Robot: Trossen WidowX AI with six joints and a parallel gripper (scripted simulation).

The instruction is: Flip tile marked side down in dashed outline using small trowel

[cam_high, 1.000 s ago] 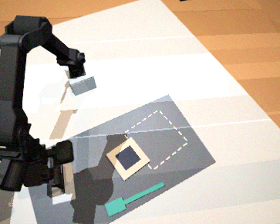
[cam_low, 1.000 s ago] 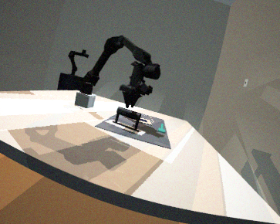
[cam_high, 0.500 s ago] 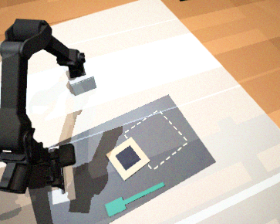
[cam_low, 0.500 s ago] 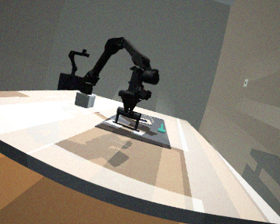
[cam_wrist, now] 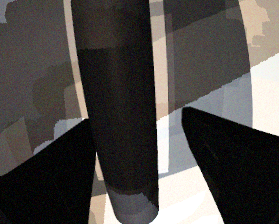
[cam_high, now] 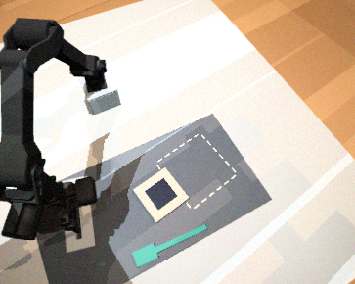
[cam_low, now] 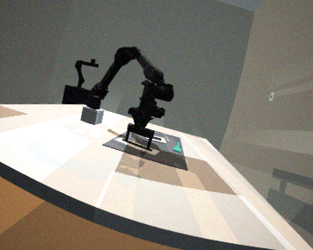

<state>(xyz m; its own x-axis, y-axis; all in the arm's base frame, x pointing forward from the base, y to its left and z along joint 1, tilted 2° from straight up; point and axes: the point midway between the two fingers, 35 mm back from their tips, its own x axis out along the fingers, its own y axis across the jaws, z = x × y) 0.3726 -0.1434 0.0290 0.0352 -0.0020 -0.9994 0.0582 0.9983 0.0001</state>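
Right now the trowel is 16 cm ahead of my gripper tip, 21 cm to the left of it and 6 cm below it. Round my gripper tip: tile: 2 cm ahead, 25 cm to the left, 6 cm below; mat: 2 cm ahead, 21 cm to the left, 8 cm below.
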